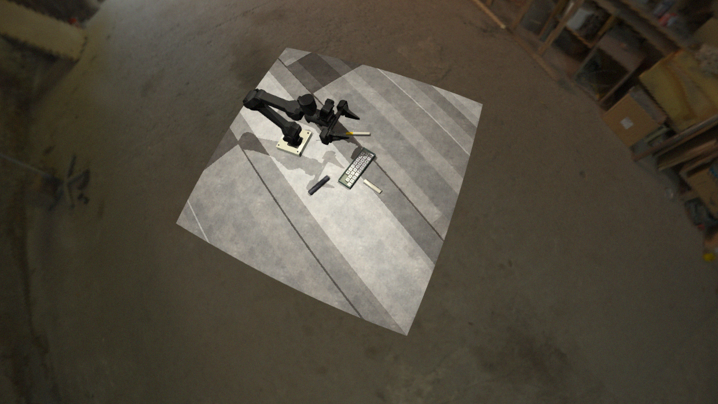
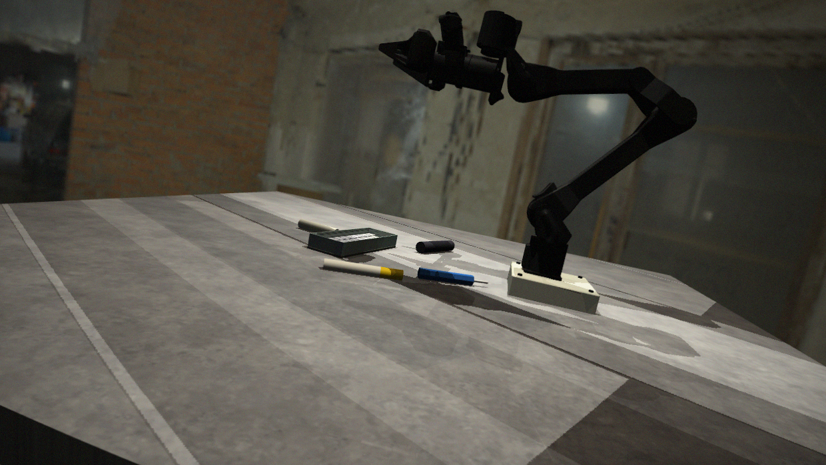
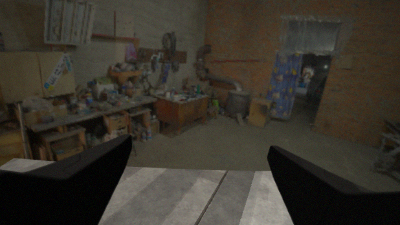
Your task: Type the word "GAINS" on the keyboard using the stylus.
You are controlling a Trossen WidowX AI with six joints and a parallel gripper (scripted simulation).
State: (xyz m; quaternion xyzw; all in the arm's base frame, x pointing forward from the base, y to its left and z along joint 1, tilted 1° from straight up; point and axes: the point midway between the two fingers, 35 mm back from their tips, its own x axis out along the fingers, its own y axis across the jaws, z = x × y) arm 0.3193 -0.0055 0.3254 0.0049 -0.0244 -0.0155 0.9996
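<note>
Now: the blue stylus 22 cm behind my gripper tip, 8 cm to the left of it and 36 cm below it. The rest, counted from my gripper tip: stylus tip 26 cm behind, 7 cm to the left, 36 cm below; then black cylinder 14 cm behind, 15 cm to the right, 35 cm below; then cream cylinder 10 cm ahead, 7 cm to the right, 35 cm below.
</note>
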